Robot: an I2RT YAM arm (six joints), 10 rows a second.
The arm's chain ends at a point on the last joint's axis. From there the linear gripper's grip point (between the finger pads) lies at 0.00 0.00 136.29 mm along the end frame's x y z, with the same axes.
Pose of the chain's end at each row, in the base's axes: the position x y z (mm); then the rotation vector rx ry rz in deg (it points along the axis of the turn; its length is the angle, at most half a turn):
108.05, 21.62, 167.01, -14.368, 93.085, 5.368
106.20, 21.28, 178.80, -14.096, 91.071, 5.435
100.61, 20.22, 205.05, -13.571, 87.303, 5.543
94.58, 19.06, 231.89, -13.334, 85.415, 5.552
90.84, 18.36, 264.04, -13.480, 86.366, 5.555
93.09, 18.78, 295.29, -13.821, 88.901, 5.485
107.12, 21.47, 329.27, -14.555, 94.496, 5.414
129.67, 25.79, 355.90, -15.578, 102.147, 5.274
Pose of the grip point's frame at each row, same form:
240.87, 50.55, 157.17, -14.368, 93.085, 5.368
239.27, 50.31, 173.78, -14.096, 91.071, 5.435
233.70, 49.31, 209.08, -13.571, 87.303, 5.543
227.46, 48.11, 240.43, -13.334, 85.415, 5.552
223.84, 47.48, 270.30, -13.480, 86.366, 5.555
226.24, 47.88, 295.47, -13.821, 88.901, 5.485
239.64, 50.45, 316.06, -14.555, 94.496, 5.414
259.24, 54.20, 324.61, -15.578, 102.147, 5.274

